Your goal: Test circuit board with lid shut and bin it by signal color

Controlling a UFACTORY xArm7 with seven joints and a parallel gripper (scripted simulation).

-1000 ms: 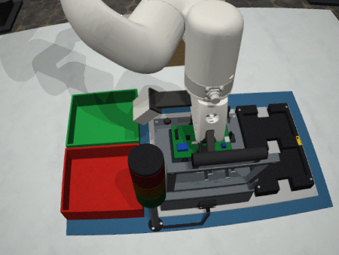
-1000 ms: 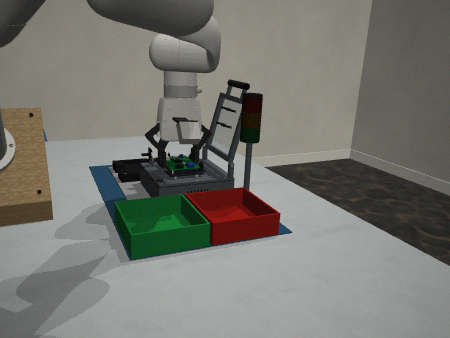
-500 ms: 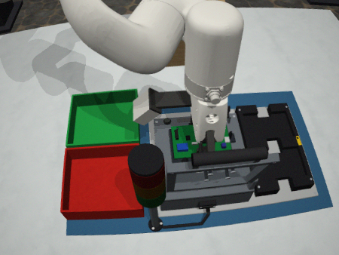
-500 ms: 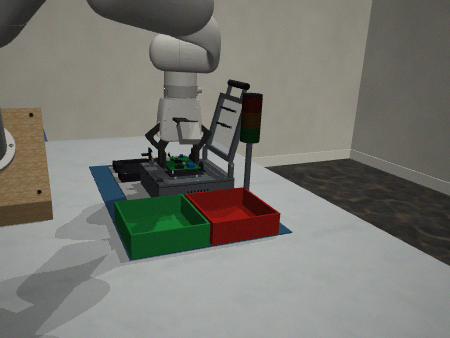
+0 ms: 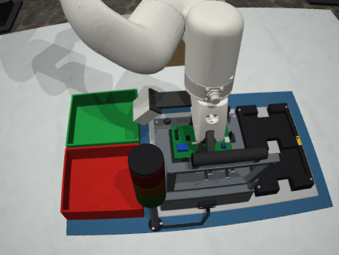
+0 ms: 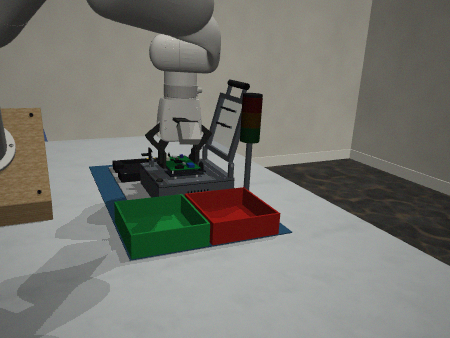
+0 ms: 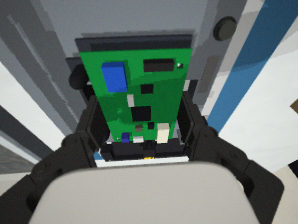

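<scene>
The green circuit board is right at my hand. The rest, counted from my hand: tester plate (1 cm to the left, 1 cm below, 1 cm ahead); tester lid (12 cm ahead, 10 cm above); latch hook (6 cm to the left, 6 cm behind).
</scene>
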